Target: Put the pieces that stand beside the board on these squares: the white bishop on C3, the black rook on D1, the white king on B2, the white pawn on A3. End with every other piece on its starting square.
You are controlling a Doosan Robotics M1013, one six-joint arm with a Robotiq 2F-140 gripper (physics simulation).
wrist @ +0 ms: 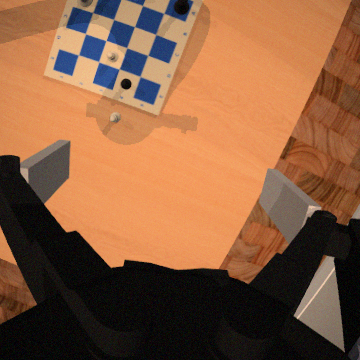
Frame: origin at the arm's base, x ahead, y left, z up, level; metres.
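Where they show: gripper, fingertip midpoint: (168, 172).
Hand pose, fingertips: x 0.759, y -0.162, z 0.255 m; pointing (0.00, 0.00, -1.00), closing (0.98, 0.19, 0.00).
Things, the pixels of their top centre, and the offset from my fingertips. "pt": a spot on its surface instead. Level surfaces: height alone.
- cream board at a spot on its surface: (48, 74) pt dz -0.316, dx -0.226, dy +0.008 m
- small white piece at its top centre: (108, 54) dz -0.285, dx -0.123, dy +0.070 m
- pale piece at a spot on its surface: (86, 2) pt dz -0.310, dx -0.193, dy +0.144 m
- wooden table top at its surface level: dz -0.323 m
The blue and cream board (48, 74) lies at the upper left of the wrist view, cut off by the top edge. A small white piece (113, 56) stands on a cream square in the second row from the near edge. A black piece (126, 83) stands on a cream square in the nearest row, between two blue squares. Another black piece (181, 7) stands on a blue square at the top right. A pale piece (86, 2) is partly cut off at the top. A white piece (115, 117) stands off the board, beside its near edge. Piece types are unclear from above. My gripper (168, 172) is open and empty, off to the near side of the pieces.
The wooden table top (165, 220) extends around the board and under the gripper. Its edge runs diagonally down the right side, with the parquet floor (325, 145) beyond. Shadows of the arm and gripper fall across the board and the table.
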